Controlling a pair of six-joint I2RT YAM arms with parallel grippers.
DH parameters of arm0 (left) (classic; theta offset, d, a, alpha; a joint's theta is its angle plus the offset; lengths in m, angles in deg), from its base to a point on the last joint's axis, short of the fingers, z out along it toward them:
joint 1: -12.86 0.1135 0.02 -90
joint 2: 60.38 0 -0.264 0
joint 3: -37.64 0 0.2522 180
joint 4: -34.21 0 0.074 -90
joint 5: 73.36 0 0 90
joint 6: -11.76 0.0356 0 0
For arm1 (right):
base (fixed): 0 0 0 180
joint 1: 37.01 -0.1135 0.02 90
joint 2: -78.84 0 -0.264 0
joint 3: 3.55 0 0.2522 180
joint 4: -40.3 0 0.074 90
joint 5: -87.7 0 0 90
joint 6: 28.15 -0.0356 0 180
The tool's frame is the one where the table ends.
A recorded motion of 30 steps. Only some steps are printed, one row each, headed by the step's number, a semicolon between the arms.
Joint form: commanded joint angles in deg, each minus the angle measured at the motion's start. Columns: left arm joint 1, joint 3, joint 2, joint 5, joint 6, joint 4; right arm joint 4, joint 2, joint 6, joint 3, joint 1, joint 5.
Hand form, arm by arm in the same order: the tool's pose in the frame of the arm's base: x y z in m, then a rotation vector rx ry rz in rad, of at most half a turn. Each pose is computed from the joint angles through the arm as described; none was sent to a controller.
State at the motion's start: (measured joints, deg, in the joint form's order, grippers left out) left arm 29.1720 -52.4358 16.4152 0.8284 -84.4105 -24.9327; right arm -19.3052 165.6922 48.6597 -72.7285 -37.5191 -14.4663
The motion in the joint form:
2: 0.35 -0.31 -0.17 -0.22 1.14 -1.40; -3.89 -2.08 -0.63 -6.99 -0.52 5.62
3: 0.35 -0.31 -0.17 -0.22 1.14 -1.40; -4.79 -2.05 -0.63 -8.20 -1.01 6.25
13: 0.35 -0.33 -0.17 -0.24 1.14 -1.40; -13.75 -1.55 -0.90 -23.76 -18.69 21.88
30: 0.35 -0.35 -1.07 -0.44 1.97 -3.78; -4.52 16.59 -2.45 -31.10 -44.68 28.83
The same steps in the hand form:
2: 0.2691 0.0703 0.3515 -0.3142 2.3381 -0.2354; 0.2788 0.0091 0.2346 0.2908 2.8237 0.2187
3: 0.2691 0.0703 0.3515 -0.3142 2.3381 -0.2354; 0.2801 0.0111 0.2399 0.2803 2.8200 0.2056
13: 0.2692 0.0703 0.3516 -0.3139 2.3377 -0.2358; 0.2789 0.0907 0.3107 -0.0707 2.6873 -0.0532
30: 0.2624 0.0681 0.3527 -0.3032 2.3625 -0.2391; 0.2715 0.2588 0.2566 -0.6016 2.5872 -0.0654

